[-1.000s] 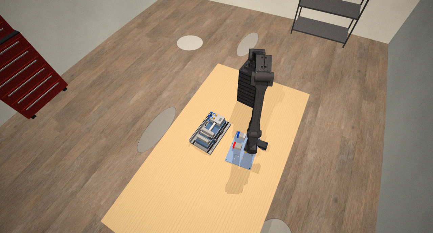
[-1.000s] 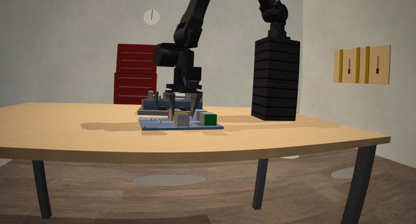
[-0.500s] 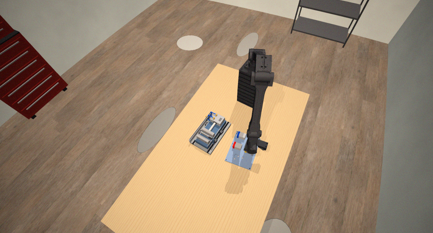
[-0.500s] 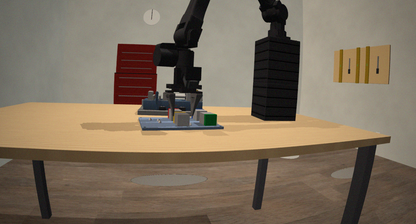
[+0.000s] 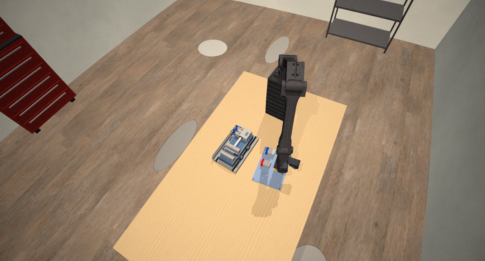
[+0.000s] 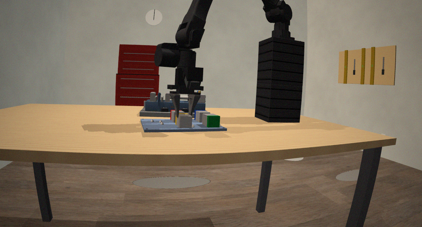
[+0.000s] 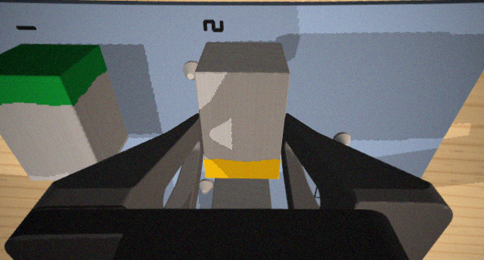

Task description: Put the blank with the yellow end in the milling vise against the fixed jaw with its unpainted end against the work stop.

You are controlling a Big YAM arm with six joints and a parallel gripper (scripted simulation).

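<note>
The yellow-ended blank is 20 mm below my hand. Also, from my hand: red-ended blank (20 mm ahead, 90 mm to the right, 20 mm below); blue plate (10 mm ahead, 50 mm to the right, 40 mm below); green-ended blank (90 mm behind, 20 mm to the right, 20 mm below).
</note>
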